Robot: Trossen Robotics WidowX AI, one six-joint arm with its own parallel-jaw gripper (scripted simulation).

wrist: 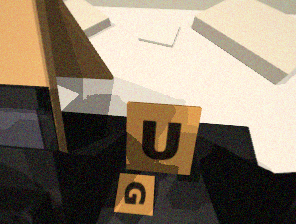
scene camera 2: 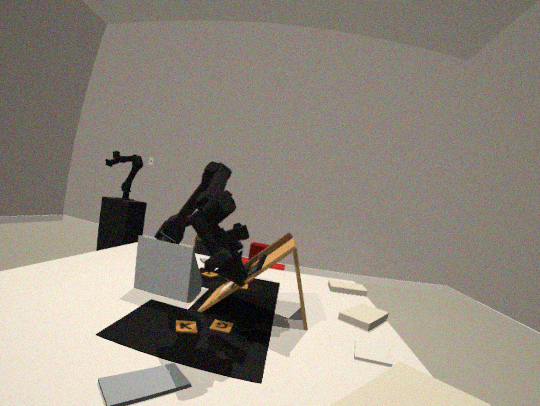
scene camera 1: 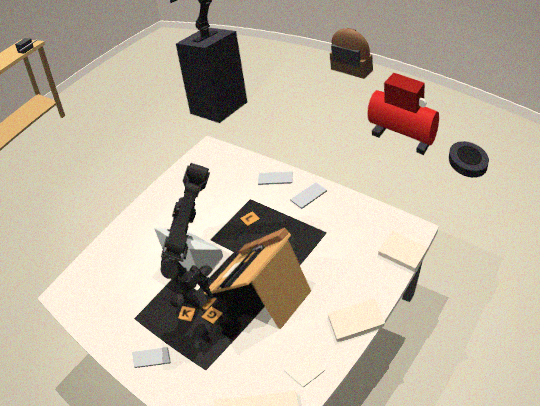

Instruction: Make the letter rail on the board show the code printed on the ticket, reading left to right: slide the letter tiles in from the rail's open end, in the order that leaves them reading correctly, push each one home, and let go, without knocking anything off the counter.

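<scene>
There's a g tile (wrist: 134, 191), a slanted wooden board (scene camera 1: 273, 269) and also a black mat (scene camera 2: 151, 329). As for the u tile (wrist: 161, 138), that's being carried by the gripper (scene camera 2: 245, 282), and you'd find the gripper (wrist: 160, 138) (scene camera 1: 208, 304) in those views as well.
</scene>
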